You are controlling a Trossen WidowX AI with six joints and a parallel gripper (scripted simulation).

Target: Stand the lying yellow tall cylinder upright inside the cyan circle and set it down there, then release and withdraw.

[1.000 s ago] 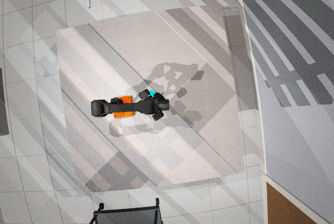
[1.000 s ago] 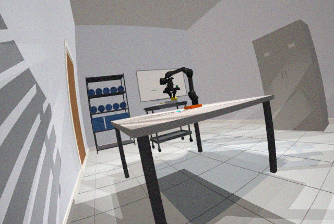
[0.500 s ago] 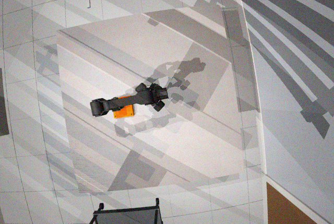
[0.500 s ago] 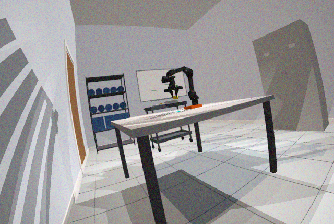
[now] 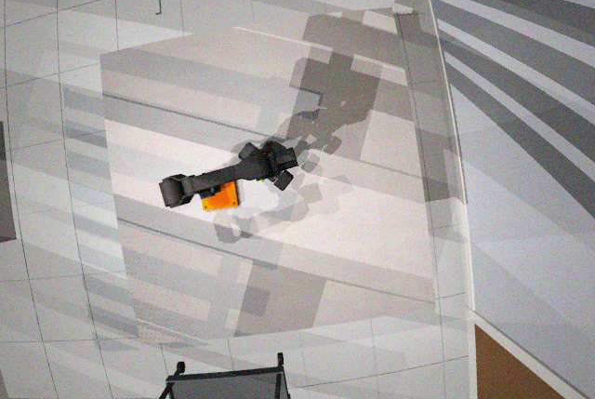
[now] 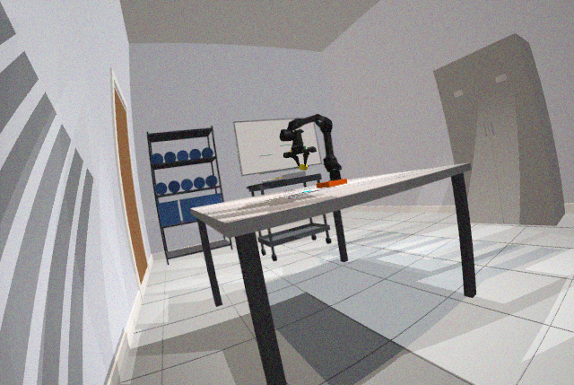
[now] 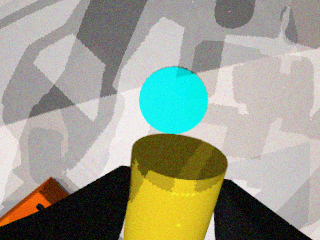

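Right now my gripper tip is 14 cm above the cyan circle. From my gripper tip the other things lie so: yellow tall cylinder (2 cm behind, 1 cm to the right).
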